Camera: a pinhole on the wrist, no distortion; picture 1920 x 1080 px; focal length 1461.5 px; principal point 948.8 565.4 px. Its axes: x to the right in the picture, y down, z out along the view. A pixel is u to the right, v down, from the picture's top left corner.
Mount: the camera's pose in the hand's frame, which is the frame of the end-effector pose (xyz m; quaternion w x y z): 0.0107 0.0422 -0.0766 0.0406 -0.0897 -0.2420 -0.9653
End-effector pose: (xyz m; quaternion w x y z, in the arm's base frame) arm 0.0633 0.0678 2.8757 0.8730 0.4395 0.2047 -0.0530
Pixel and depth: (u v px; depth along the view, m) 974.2 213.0 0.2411
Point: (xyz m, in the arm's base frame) 0.1862 0.1132 3.0721
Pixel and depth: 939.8 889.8 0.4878
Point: 0.3275 -0.1268 3.1772
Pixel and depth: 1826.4 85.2 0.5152
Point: 0.0751 0.0280 3.4734
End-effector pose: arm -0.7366 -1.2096 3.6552 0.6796 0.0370 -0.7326 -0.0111
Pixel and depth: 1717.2 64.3 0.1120
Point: -0.7532 -1.0810 3.6282
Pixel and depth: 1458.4 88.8 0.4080
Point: -0.9866 -0.8654 3.5779
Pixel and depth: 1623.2 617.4 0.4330
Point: -1.0800 -0.9868 3.5278
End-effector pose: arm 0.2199 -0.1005 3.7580 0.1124 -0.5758 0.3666 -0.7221
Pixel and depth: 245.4 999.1 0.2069
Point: 0.2527 -0.2949 3.8170
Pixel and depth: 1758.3 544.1 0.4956
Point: 0.5738 -0.3479 3.4675
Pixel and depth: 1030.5 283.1 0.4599
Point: 0.3796 -0.4798 3.5889
